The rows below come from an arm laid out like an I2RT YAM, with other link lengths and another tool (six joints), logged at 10 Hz.
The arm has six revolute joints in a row. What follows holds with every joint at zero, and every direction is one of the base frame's. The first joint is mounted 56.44 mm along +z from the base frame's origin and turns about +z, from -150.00 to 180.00 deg. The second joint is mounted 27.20 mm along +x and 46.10 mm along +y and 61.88 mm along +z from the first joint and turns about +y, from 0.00 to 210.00 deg. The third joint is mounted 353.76 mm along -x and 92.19 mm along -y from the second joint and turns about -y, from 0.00 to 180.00 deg. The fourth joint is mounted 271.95 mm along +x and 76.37 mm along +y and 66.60 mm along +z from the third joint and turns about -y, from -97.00 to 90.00 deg. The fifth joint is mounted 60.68 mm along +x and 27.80 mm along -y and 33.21 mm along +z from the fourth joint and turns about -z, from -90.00 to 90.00 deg. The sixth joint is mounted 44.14 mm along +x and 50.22 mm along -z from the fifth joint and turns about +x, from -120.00 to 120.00 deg. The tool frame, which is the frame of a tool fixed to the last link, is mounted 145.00 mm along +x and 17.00 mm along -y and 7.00 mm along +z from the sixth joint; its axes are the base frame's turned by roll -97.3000, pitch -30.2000 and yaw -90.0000 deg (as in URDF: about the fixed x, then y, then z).
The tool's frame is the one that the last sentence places.
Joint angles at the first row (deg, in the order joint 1, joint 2, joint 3, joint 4, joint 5, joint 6):
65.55 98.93 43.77 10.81 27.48 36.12
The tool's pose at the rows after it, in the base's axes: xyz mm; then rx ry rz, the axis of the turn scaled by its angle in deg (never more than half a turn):
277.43 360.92 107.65 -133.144 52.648 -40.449
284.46 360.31 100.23 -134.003 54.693 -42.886
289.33 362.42 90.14 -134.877 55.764 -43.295
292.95 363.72 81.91 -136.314 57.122 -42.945
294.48 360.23 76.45 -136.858 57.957 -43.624
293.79 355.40 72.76 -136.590 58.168 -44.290
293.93 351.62 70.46 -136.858 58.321 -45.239
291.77 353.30 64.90 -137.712 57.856 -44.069
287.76 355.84 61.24 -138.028 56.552 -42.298
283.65 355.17 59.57 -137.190 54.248 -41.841
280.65 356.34 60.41 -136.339 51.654 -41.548
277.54 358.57 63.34 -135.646 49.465 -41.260
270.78 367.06 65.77 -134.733 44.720 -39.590
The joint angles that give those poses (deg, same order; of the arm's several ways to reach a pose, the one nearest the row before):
65.53 101.35 45.98 9.61 28.34 36.00
65.42 103.64 47.55 8.34 30.49 36.72
65.06 105.80 48.57 8.17 30.76 37.15
64.62 107.49 50.11 6.36 30.49 37.96
64.43 108.23 50.04 6.22 31.01 38.26
64.42 108.28 48.76 7.64 31.54 38.24
64.42 108.45 48.27 7.91 32.20 38.09
64.42 108.97 48.17 8.06 31.21 38.06
64.51 108.91 47.33 9.36 29.68 37.60
64.69 108.34 44.82 13.34 28.90 36.08
64.82 107.76 42.85 16.91 28.06 34.27
65.07 107.09 41.61 19.18 27.37 32.89
65.44 106.51 39.77 23.46 24.91 30.20

